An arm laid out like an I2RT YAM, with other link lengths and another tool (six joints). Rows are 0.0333 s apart.
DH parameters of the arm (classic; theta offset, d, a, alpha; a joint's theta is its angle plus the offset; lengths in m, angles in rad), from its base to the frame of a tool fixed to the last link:
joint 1: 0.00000 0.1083 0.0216 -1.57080
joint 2: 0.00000 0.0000 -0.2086 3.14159
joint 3: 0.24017 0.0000 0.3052 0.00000
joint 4: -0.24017 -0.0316 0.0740 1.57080
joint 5: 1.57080 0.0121 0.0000 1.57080
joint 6: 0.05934 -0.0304 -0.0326 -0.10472
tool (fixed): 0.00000 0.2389 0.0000 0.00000
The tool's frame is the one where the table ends.
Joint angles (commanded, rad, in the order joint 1, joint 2, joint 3, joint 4, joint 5, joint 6), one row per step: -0.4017, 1.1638, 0.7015, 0.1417, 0.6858, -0.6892; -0.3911, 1.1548, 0.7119, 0.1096, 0.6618, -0.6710; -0.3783, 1.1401, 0.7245, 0.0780, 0.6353, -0.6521; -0.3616, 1.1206, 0.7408, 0.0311, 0.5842, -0.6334; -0.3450, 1.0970, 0.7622, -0.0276, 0.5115, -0.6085; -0.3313, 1.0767, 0.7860, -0.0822, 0.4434, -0.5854; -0.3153, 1.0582, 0.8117, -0.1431, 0.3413, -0.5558; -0.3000, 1.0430, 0.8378, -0.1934, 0.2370, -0.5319; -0.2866, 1.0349, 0.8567, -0.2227, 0.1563, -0.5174; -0.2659, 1.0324, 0.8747, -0.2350, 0.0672, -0.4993; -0.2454, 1.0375, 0.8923, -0.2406, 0.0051, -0.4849; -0.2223, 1.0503, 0.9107, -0.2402, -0.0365, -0.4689; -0.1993, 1.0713, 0.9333, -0.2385, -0.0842, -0.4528
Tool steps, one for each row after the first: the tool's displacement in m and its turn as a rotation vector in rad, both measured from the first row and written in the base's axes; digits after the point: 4 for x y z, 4 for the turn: 0.0055, 0.0079, 0.0015, 0.0201, -0.0069, 0.0288; 0.0121, 0.0170, 0.0065, 0.0385, -0.0221, 0.0617; 0.0216, 0.0318, 0.0114, 0.0685, -0.0329, 0.1213; 0.0324, 0.0511, 0.0175, 0.1116, -0.0478, 0.1984; 0.0411, 0.0693, 0.0247, 0.1529, -0.0626, 0.2681; 0.0518, 0.0958, 0.0303, 0.2158, -0.0783, 0.3679; 0.0609, 0.1234, 0.0378, 0.2758, -0.0946, 0.4701; 0.0673, 0.1459, 0.0441, 0.3191, -0.1067, 0.5521; 0.0755, 0.1735, 0.0521, 0.3642, -0.1277, 0.6493; 0.0814, 0.1955, 0.0587, 0.3975, -0.1419, 0.7225; 0.0870, 0.2146, 0.0638, 0.4252, -0.1535, 0.7787; 0.0928, 0.2350, 0.0681, 0.4578, -0.1619, 0.8395
